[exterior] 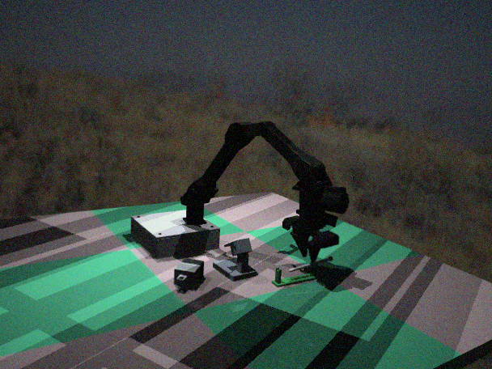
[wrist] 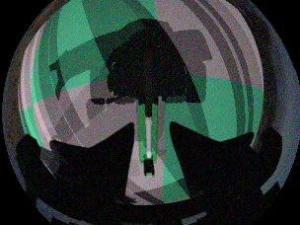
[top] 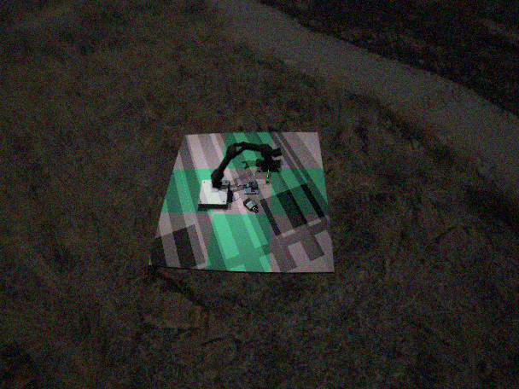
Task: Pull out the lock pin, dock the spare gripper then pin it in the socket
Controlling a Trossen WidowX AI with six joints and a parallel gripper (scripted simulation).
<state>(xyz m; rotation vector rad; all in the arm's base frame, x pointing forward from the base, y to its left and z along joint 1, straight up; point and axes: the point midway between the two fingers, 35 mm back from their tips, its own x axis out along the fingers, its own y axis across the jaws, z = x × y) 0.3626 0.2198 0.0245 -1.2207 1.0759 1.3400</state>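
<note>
My gripper tip is 4 cm to the left of the green cradle and 4 cm above it. Round my gripper tip: spare gripper (33 cm to the right, 7 cm behind, 4 cm below); mount socket (18 cm to the right, 9 cm behind, 1 cm below).
</note>
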